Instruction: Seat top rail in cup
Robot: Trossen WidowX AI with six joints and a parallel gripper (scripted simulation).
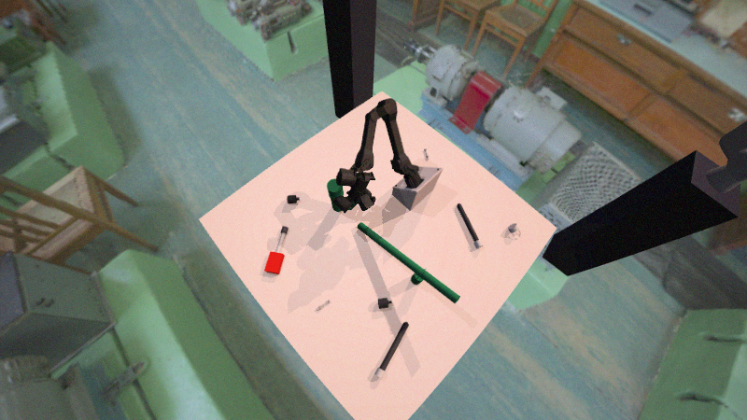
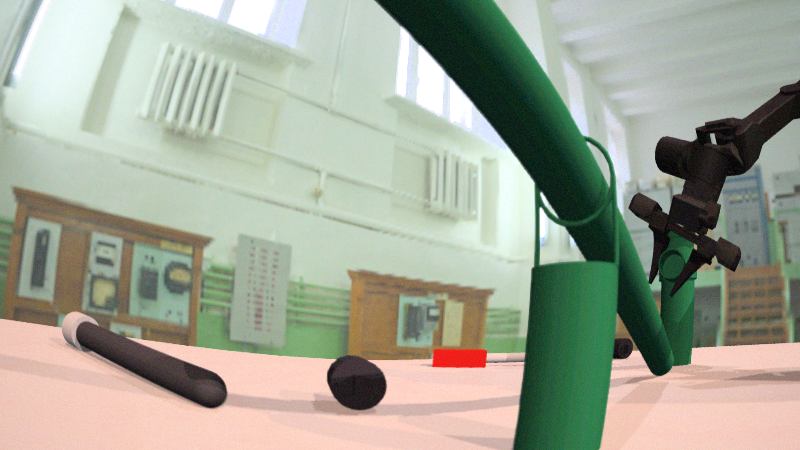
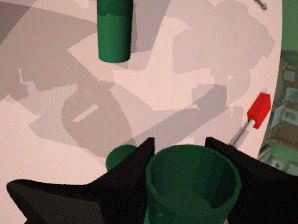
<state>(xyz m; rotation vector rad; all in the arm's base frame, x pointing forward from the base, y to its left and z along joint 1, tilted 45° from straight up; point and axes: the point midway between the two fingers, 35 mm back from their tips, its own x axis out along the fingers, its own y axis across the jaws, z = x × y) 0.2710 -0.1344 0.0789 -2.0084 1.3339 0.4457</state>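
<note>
Right now my gripper tip is 3 cm below the rail-end cup, 2 cm to the left of it and 2 cm past it. Also, from my gripper tip: short green post (42 cm to the left, 1 cm below, 1 cm ahead); grey fitting (67 cm to the left, 50 cm behind, 10 cm below); red-handled tool (31 cm ahead, 15 cm to the right, 10 cm below).
</note>
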